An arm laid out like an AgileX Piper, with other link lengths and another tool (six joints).
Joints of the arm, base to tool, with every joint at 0 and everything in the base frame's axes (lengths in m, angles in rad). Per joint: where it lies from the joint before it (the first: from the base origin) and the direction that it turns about. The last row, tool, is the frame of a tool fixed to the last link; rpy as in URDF.
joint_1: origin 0 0 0.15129 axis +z
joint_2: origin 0 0 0 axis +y
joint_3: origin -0.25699 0 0.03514 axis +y
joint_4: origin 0.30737 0 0.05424 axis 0.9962 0 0.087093
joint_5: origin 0 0 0 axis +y
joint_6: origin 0.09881 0 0.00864 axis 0.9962 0 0.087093
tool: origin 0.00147 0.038 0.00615 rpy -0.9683 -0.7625 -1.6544
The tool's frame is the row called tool.
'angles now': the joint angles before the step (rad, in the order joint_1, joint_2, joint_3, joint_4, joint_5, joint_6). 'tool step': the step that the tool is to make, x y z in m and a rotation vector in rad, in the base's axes. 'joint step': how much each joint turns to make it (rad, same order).
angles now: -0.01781, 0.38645, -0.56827, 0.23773, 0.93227, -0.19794
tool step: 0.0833, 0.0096, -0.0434, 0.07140, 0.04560, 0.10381
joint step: -0.00005, 0.42253, -0.01370, 0.31375, -0.29862, -0.32682
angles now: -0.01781, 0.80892, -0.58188, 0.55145, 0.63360, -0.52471
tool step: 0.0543, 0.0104, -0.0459, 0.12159, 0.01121, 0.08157
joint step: 0.00181, 0.34512, -0.03967, 0.55068, -0.11914, -0.53870
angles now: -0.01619, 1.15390, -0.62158, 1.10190, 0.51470, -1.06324
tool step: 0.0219, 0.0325, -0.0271, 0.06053, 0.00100, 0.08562
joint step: 0.10208, 0.19120, -0.04619, 0.32569, -0.02937, -0.30120
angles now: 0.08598, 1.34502, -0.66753, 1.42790, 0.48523, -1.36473
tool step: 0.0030, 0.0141, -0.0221, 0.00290, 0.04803, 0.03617
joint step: 0.04382, 0.08441, -0.00626, 0.06897, -0.00475, -0.06543
